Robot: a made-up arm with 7 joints. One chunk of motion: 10 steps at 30 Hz.
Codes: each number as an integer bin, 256 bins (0 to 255) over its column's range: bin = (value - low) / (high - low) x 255, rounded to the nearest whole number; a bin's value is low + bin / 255 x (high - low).
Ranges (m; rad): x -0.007..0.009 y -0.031..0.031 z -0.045..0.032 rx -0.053..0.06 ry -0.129..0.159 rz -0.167..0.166
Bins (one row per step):
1: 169 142 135 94 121 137
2: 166 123 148 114 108 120
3: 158 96 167 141 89 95
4: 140 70 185 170 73 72
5: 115 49 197 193 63 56
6: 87 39 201 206 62 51
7: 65 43 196 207 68 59
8: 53 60 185 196 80 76
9: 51 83 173 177 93 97
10: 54 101 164 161 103 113
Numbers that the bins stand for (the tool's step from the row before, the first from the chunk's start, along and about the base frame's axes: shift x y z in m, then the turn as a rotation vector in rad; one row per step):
1: 0.00360 0.00353 -0.00424 -0.01135 0.00766 0.01191
2: 0.00342 -0.00109 -0.00031 -0.00248 -0.00702 -0.01029
3: 0.00291 -0.00766 0.00543 0.00948 -0.02848 -0.04294
4: 0.00178 -0.01398 0.01086 0.02233 -0.04655 -0.07298
5: 0.00022 -0.01909 0.01449 0.03253 -0.05785 -0.09387
6: -0.00154 -0.02152 0.01569 0.03829 -0.05898 -0.10040
7: -0.00292 -0.02055 0.01418 0.03873 -0.05220 -0.08995
8: -0.00367 -0.01641 0.01086 0.03385 -0.03865 -0.06775
9: -0.00380 -0.01082 0.00724 0.02544 -0.02396 -0.04033
10: -0.00361 -0.00644 0.00452 0.01835 -0.01267 -0.01944

